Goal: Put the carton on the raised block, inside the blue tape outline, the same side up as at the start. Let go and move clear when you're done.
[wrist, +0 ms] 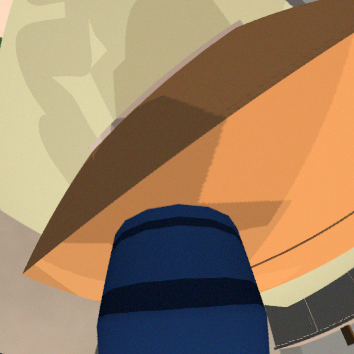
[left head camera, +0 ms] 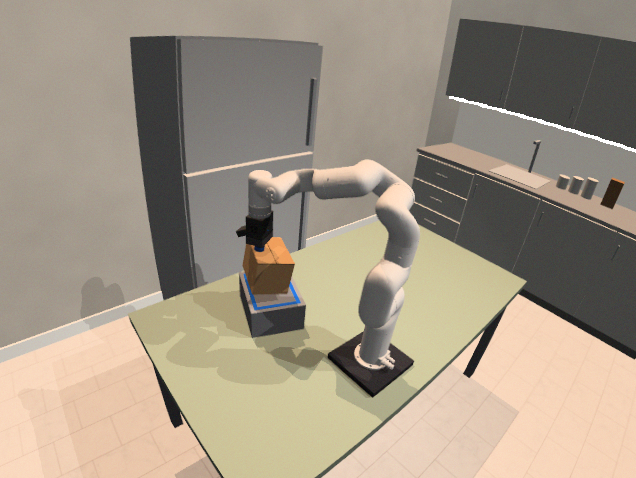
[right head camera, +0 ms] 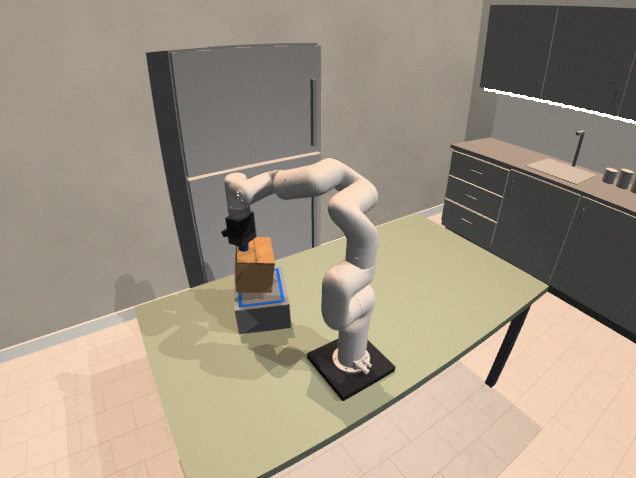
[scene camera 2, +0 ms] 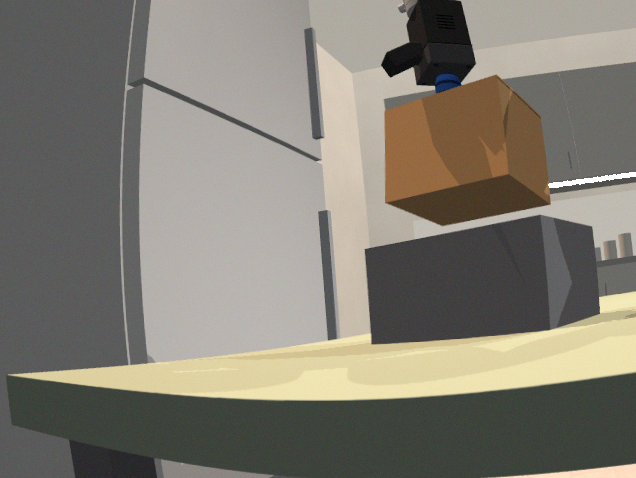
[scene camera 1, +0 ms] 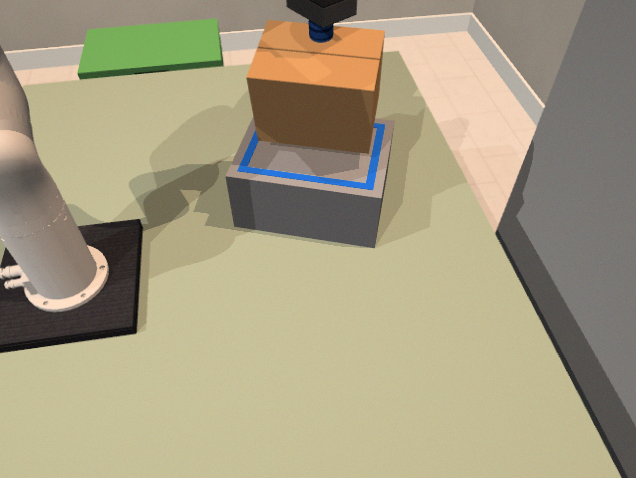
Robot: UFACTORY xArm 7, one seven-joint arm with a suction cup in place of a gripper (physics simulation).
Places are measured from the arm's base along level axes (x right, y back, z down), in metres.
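Where they show: end effector, tool point: (wrist: 181,221) (left head camera: 259,251) (right head camera: 244,251) (scene camera 2: 451,107) (scene camera 1: 321,42); arm's base, origin of the base link: (left head camera: 371,356) (right head camera: 351,359) (scene camera 1: 68,278).
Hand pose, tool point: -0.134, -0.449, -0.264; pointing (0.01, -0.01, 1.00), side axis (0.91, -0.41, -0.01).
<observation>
Each offset is from my tool point to the top centre of the thing, as dx, dy, dz.
The orange-brown carton {+0.027, +0.011, -0.015} (left head camera: 271,274) (right head camera: 254,274) (scene camera 1: 313,110) (scene camera 2: 452,143) (wrist: 290,165) hangs upright from my suction cup (left head camera: 259,248) (right head camera: 243,247) (scene camera 1: 321,39) (scene camera 2: 447,88) (wrist: 180,280), which sits on its top face, off-centre. In scene camera 2 a gap shows between the carton's underside and the grey raised block {+0.038, +0.020, +0.166} (left head camera: 277,320) (right head camera: 263,317) (scene camera 1: 308,210) (scene camera 2: 457,292). The carton hovers a little above the block's top. The blue tape outline (left head camera: 277,306) (right head camera: 262,303) (scene camera 1: 308,178) shows around the carton's near side; its far part is hidden behind the carton. The carton's sides look roughly parallel to the outline.
The block stands on the green table (left head camera: 318,400) (right head camera: 298,411) (scene camera 1: 329,359) (scene camera 2: 318,436). The arm's black base plate (left head camera: 372,385) (right head camera: 344,388) (scene camera 1: 123,308) lies beside it. The tall grey fridge (left head camera: 246,102) (right head camera: 246,107) (scene camera 2: 231,231) stands behind the table. A green surface (scene camera 1: 149,48) shows beyond the table.
</observation>
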